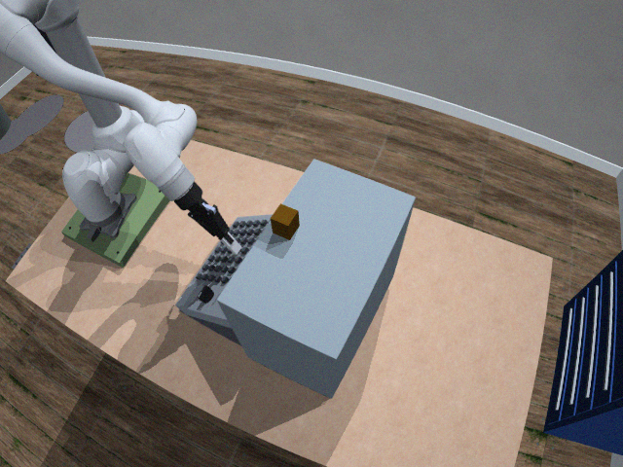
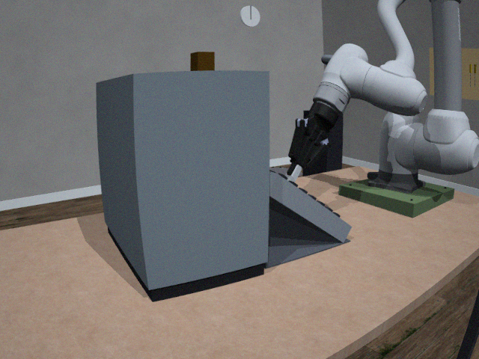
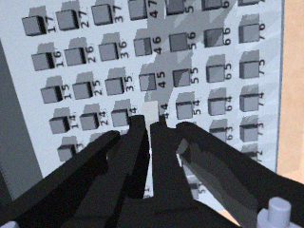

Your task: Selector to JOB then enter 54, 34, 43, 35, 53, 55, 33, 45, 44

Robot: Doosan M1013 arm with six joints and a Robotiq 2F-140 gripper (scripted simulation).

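My hand is 2 cm short of the key, 3 cm to the right of it and 3 cm above it. From my hand the other things lie so: black selector knob (2 cm behind, 16 cm to the right, 2 cm below).
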